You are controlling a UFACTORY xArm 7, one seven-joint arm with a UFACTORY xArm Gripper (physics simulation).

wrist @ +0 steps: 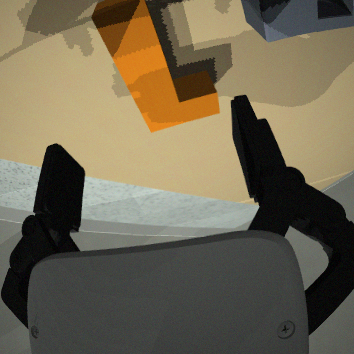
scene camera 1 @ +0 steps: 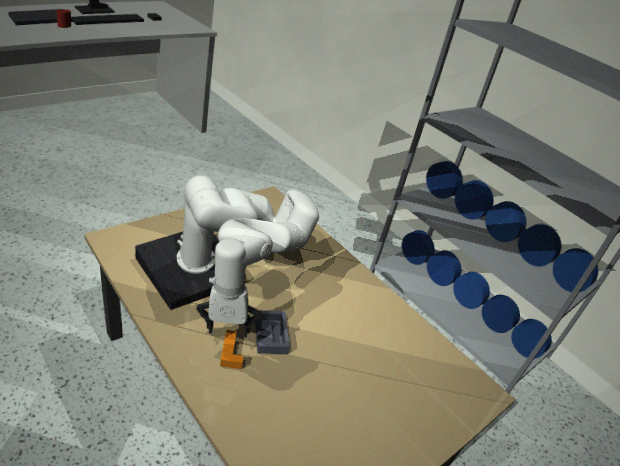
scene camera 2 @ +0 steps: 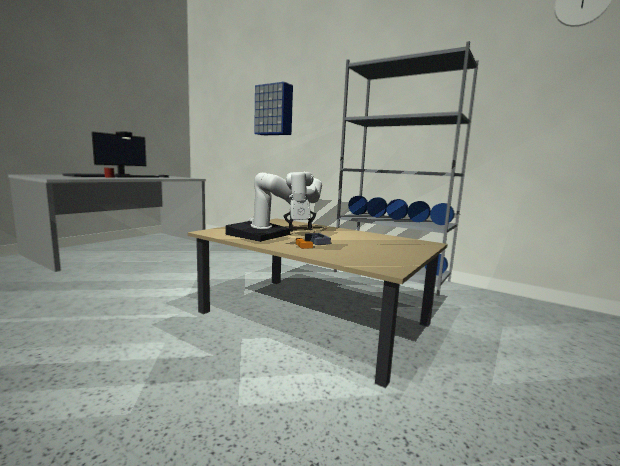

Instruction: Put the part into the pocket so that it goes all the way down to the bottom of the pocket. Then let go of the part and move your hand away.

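Where they show: gripper, between the fingertips: [wrist: 144, 135] [scene camera 1: 228, 332] [scene camera 2: 300, 230]; arm's base, origin of its link: [scene camera 1: 196, 259] [scene camera 2: 261, 226].
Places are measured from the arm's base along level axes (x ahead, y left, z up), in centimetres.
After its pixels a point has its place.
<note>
The orange L-shaped part [scene camera 1: 230, 349] @(x 34.2, y -14.9, z -1.7 cm) [scene camera 2: 304, 244] @(x 36.3, y -18.2, z -2.6 cm) [wrist: 148, 82] @(x 33.0, y -14.5, z -1.7 cm) lies flat on the table, beside the blue-grey block with the pocket and apart from it. The block [scene camera 1: 273, 350] @(x 41.3, y -4.7, z -3.1 cm) [scene camera 2: 321, 240] @(x 40.5, y -5.6, z -2.3 cm) [wrist: 287, 31] @(x 39.0, y -6.5, z -1.1 cm) sits on the table to the right of the part in the first scene view; inner walls show in its pocket, and the part is outside it. In the wrist view a corner of the block shows at the upper right. My gripper [scene camera 1: 229, 331] @(x 32.1, y -14.3, z 3.4 cm) [scene camera 2: 299, 228] @(x 32.1, y -14.3, z 3.4 cm) [wrist: 144, 135] @(x 32.1, y -14.3, z 3.4 cm) is open and empty, with its fingers wide apart, above the table near the part's far end.
The wooden table [scene camera 1: 380, 370] @(x 66.2, y 15.5, z -4.7 cm) [scene camera 2: 370, 255] @(x 68.9, y -13.5, z -4.7 cm) carries the black base plate [scene camera 1: 172, 295] @(x 8.0, y -15.3, z -1.1 cm) [scene camera 2: 257, 234] @(x 6.8, y -15.1, z -1.5 cm) of the arm, behind the part and block. A metal shelf rack with blue discs stands beyond the table's right side. A desk stands at the back left.
</note>
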